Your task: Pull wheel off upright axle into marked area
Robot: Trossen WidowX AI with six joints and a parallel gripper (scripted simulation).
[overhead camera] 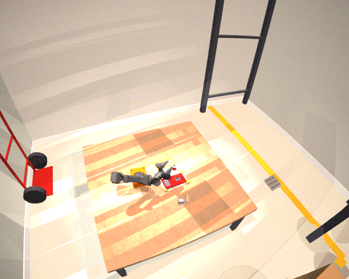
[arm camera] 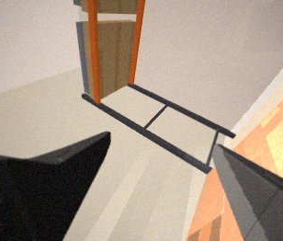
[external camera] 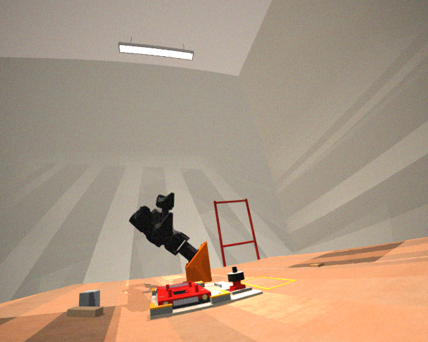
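Right now the wheel is 230 mm below my gripper tip, 140 mm to the left of it and 90 mm ahead of it. Also, from my gripper tip: wooden chip (430 mm to the left, 260 mm below, 10 mm ahead); then upright axle (230 mm below, 140 mm to the left, 90 mm ahead).
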